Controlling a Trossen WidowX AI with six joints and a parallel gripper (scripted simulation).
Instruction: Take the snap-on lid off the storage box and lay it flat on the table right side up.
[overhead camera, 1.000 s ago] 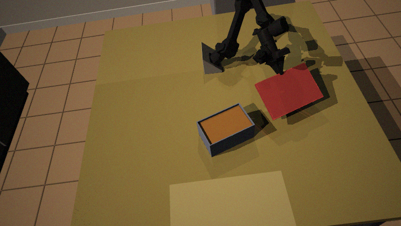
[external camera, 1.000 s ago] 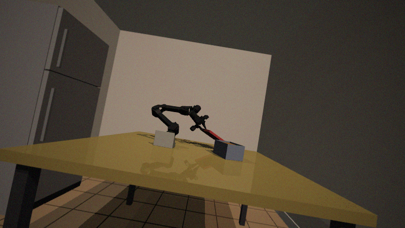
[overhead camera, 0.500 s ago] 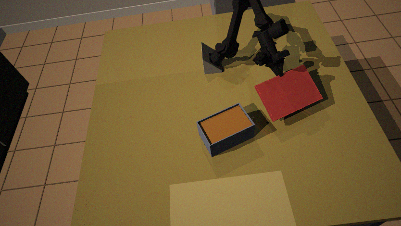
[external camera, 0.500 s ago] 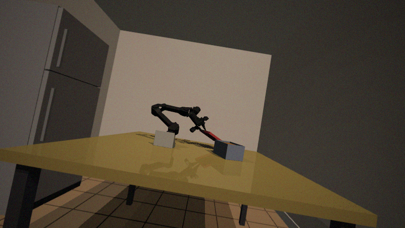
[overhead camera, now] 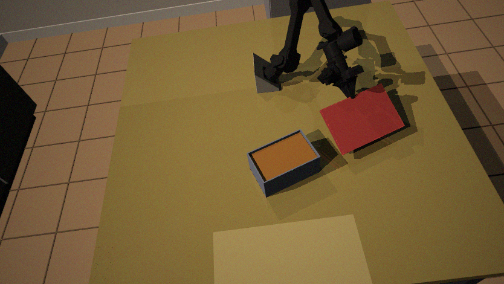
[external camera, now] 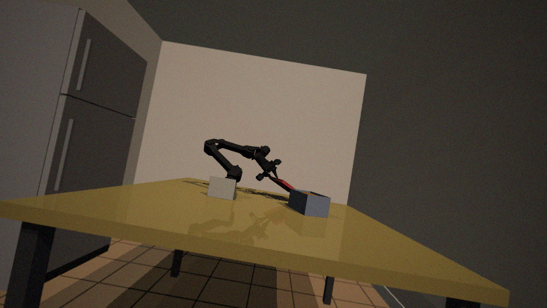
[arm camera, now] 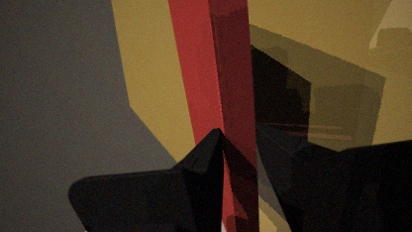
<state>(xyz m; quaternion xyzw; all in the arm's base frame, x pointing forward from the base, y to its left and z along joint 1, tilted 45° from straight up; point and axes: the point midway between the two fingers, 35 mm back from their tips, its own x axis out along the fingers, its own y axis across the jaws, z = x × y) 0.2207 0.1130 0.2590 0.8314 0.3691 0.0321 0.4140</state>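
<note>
Now: gripper tip 70 mm short of the red lid, 30 mm to the right of it and 30 mm above it. From my gripper tip the other things lie so: blue-grey storage box 180 mm ahead, 270 mm to the right, 70 mm below.
</note>
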